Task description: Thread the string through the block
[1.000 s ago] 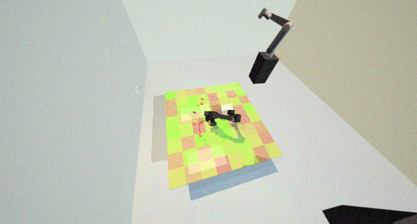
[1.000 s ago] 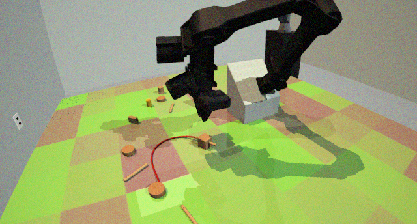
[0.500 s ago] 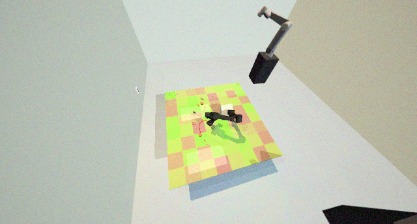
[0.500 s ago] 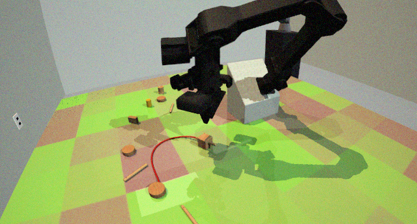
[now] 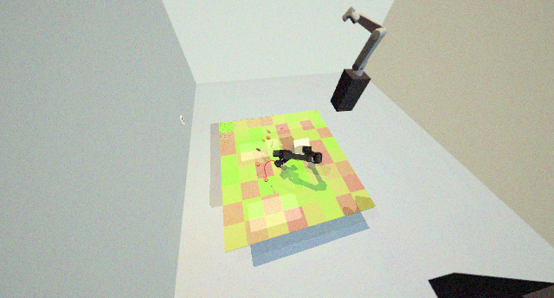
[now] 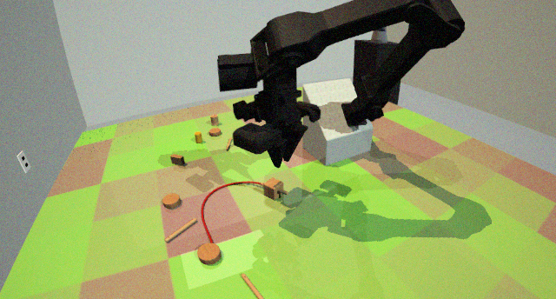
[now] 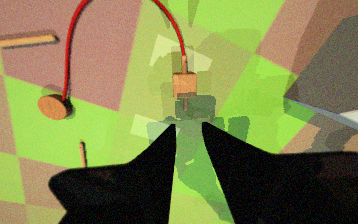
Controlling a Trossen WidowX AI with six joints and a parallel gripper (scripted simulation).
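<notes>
The thin wooden stick is 8 cm below my gripper tip, 4 cm to the right of it and 2 cm ahead of it. The rest, counted from my gripper tip: round wooden button (17 cm ahead, 10 cm to the left, 8 cm below); small block (25 cm to the right, 21 cm ahead, 8 cm below).
</notes>
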